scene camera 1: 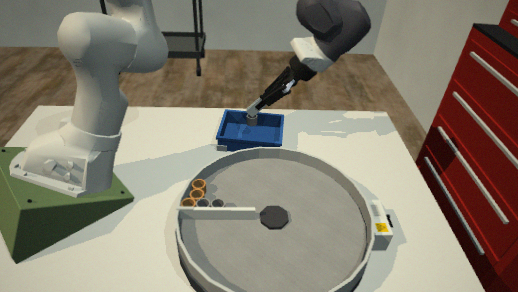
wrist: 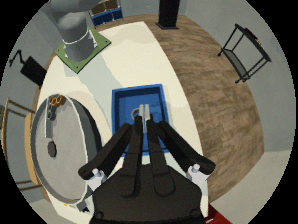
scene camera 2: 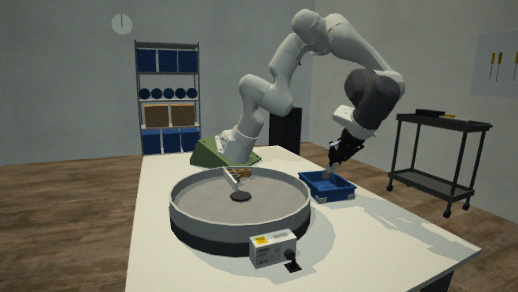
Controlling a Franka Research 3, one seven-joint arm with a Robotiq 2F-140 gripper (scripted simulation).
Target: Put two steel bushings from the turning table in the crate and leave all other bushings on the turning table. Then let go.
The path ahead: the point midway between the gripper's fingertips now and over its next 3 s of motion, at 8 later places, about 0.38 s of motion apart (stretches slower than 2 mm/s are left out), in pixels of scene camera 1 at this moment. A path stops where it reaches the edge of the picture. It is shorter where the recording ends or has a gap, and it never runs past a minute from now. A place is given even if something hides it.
My gripper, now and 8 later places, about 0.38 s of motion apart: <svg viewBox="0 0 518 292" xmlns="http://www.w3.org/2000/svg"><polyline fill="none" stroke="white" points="249,112 249,113 249,113 249,115 248,119 248,123 249,124 249,125 249,126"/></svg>
